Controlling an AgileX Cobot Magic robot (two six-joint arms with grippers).
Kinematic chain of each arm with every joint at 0, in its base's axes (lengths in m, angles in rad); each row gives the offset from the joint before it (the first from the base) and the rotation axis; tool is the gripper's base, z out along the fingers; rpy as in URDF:
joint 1: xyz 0 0 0.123 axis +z
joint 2: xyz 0 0 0 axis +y
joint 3: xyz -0.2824 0 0.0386 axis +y
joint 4: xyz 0.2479 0 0.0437 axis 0.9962 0 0.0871
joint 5: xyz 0 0 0 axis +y
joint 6: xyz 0.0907 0 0.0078 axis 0.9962 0 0.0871
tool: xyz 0 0 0 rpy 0 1.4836 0
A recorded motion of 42 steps. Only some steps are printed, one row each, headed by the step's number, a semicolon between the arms.
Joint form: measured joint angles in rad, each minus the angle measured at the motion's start. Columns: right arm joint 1, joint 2, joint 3, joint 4, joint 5, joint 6; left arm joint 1, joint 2, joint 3, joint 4, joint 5, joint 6.
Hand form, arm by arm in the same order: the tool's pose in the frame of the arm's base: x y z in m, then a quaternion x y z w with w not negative. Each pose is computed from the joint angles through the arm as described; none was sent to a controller.
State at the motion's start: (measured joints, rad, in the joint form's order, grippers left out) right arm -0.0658 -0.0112 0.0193 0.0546 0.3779 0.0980; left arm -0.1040 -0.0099 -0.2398 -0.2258 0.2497 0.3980
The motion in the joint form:
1: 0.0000 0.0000 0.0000 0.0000 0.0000 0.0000; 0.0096 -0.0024 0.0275 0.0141 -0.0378 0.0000
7: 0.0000 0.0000 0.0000 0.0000 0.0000 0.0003; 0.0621 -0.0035 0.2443 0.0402 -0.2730 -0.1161
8: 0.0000 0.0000 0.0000 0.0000 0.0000 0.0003; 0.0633 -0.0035 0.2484 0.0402 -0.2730 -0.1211
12: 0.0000 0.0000 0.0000 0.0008 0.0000 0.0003; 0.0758 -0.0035 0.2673 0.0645 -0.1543 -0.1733
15: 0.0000 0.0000 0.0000 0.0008 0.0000 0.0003; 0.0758 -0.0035 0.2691 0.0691 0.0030 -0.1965
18: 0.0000 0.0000 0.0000 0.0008 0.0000 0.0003; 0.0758 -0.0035 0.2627 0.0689 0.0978 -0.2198
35: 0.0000 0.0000 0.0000 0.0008 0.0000 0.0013; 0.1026 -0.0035 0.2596 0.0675 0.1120 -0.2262
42: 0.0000 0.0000 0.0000 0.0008 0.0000 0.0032; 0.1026 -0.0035 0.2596 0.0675 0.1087 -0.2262
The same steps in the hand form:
1: 0.0524 -0.0016 0.1733 0.08017 0.80030 0.03273 0.59331; 0.0390 -0.0078 0.2653 0.11137 0.65992 0.02106 0.74274
7: 0.0524 -0.0016 0.1733 0.08029 0.80029 0.03282 0.59330; 0.0550 -0.0019 0.2144 0.04424 0.66233 0.02179 0.74758
8: 0.0524 -0.0016 0.1733 0.08029 0.80029 0.03282 0.59330; 0.0552 -0.0019 0.2130 0.04230 0.66400 0.02033 0.74626
12: 0.0524 -0.0016 0.1733 0.08050 0.80027 0.03316 0.59329; 0.0565 -0.0030 0.1960 0.03832 0.71349 0.00710 0.69958
15: 0.0524 -0.0016 0.1733 0.08050 0.80027 0.03316 0.59329; 0.0550 -0.0051 0.1813 0.04238 0.76608 -0.00808 0.64129
18: 0.0524 -0.0016 0.1733 0.08050 0.80027 0.03316 0.59329; 0.0529 -0.0064 0.1751 0.03948 0.79349 -0.02044 0.60696
35: 0.0524 -0.0016 0.1733 0.08090 0.80023 0.03345 0.59327; 0.0527 -0.0052 0.1750 0.02678 0.79730 -0.01558 0.60279
42: 0.0524 -0.0016 0.1733 0.08166 0.80015 0.03402 0.59324; 0.0528 -0.0051 0.1753 0.02659 0.79632 -0.01539 0.60409

